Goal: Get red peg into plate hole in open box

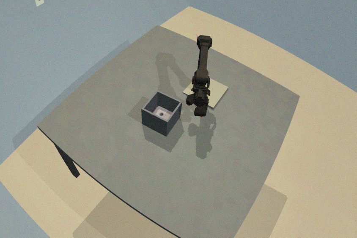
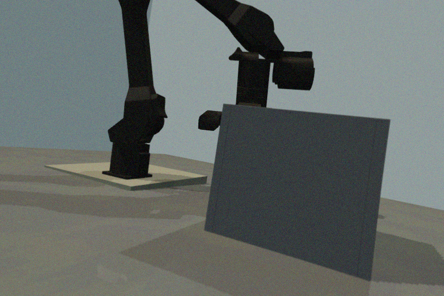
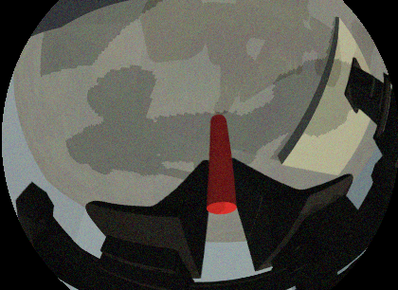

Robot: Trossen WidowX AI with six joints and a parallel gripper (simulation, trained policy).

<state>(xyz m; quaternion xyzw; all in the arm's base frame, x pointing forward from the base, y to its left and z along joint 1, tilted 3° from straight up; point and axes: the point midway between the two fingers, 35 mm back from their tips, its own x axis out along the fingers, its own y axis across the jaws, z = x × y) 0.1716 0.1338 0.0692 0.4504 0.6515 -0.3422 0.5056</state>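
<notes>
Right now the pale plate is 160 mm ahead of my gripper tip, 180 mm to the right of it and 10 mm below it. Also, from my gripper tip: red peg (10 mm to the right).
</notes>
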